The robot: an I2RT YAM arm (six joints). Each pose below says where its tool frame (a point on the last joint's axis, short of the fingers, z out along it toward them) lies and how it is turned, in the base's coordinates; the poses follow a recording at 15 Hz.
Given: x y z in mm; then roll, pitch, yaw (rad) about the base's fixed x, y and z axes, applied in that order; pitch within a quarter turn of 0, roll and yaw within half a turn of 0.
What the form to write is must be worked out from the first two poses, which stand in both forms.
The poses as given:
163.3 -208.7 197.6 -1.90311 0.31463 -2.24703
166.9 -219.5 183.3 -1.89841 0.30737 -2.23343
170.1 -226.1 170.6 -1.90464 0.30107 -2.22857
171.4 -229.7 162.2 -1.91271 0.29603 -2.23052
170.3 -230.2 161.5 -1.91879 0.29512 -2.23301
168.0 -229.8 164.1 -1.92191 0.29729 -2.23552
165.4 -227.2 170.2 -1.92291 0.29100 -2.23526
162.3 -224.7 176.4 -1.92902 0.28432 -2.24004
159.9 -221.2 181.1 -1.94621 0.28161 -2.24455
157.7 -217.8 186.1 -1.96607 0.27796 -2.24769
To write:
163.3 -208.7 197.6 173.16 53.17 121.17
166.9 -219.5 183.3 172.47 53.74 121.24
170.1 -226.1 170.6 171.43 53.81 122.01
171.4 -229.7 162.2 170.65 53.55 122.67
170.3 -230.2 161.5 170.28 53.35 123.14
168.0 -229.8 164.1 170.28 53.25 123.34
165.4 -227.2 170.2 169.88 53.13 123.41
162.3 -224.7 176.4 169.35 52.70 123.74
159.9 -221.2 181.1 168.20 52.24 125.12
157.7 -217.8 186.1 166.78 51.78 126.76

